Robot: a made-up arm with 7 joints.
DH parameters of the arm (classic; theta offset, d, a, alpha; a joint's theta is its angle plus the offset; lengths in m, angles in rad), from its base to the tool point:
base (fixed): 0.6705 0 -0.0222 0
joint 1: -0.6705 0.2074 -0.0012 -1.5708
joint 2: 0 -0.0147 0.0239 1.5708
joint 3: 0 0.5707 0.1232 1.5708
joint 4: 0 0.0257 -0.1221 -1.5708
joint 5: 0 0.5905 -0.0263 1.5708
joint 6: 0 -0.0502 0.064 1.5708
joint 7: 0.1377 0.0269 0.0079 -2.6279
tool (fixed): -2.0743 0.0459 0 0
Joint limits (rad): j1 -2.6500..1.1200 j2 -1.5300..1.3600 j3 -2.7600..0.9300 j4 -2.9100..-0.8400 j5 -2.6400..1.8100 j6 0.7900..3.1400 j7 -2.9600..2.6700
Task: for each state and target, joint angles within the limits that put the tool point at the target. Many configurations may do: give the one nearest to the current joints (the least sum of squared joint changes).
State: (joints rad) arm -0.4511 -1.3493 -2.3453 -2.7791 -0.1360 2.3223 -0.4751
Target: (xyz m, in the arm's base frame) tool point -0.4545 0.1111 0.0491
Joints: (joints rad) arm -0.9322 -0.4595 -2.6142 -2.8792 -0.1250 2.4556 -0.4204
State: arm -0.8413 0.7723 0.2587 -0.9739 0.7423 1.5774 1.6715
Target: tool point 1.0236 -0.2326 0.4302
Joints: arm -0.5361 0.6352 0.5196 -1.5317 0.7051 1.5445 1.6620
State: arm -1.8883 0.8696 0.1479 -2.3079 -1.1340 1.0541 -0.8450
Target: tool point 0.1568 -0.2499 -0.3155
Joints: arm -1.6527 1.2906 0.3841 -2.5334 -1.1236 1.0953 -0.8594
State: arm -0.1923 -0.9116 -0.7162 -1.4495 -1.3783 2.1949 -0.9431
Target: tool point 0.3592 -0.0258 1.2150
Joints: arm 0.1070 -0.4692 -0.1386 -1.4817 -1.3569 2.2063 -0.9553
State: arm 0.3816 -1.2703 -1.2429 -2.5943 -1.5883 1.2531 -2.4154
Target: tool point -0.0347 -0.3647 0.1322
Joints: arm -0.1292 -1.1370 -1.7244 -2.8805 -1.6823 1.1326 -2.4373
